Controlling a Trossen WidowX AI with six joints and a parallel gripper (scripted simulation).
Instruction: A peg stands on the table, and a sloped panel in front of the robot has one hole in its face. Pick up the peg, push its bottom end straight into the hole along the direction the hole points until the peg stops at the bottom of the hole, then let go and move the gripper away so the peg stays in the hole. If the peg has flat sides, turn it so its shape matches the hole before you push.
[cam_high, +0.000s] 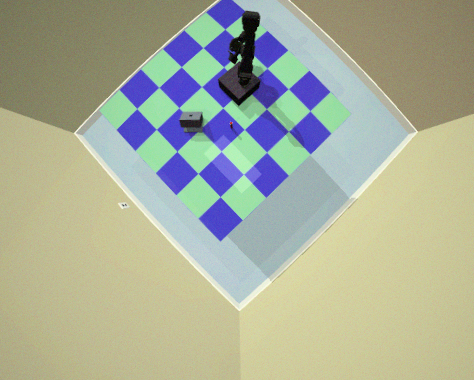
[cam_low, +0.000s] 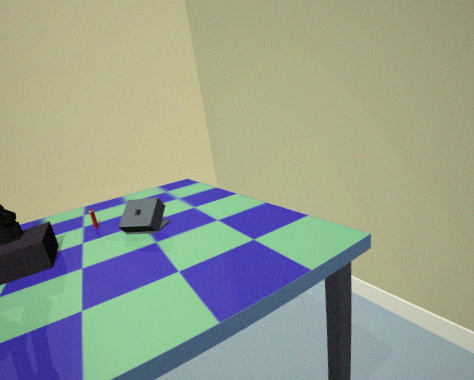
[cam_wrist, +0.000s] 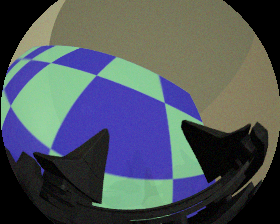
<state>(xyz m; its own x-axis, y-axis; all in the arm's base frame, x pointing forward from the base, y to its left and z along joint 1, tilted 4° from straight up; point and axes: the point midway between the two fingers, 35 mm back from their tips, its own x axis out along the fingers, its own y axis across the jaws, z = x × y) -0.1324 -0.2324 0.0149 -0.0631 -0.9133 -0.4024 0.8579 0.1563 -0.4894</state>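
Now: the red peg 40 cm to the left of my gripper tip, 39 cm ahead of it and 2 cm below it. Round my gripper tip: grey sloped panel: 55 cm ahead, 19 cm to the left, 2 cm below.
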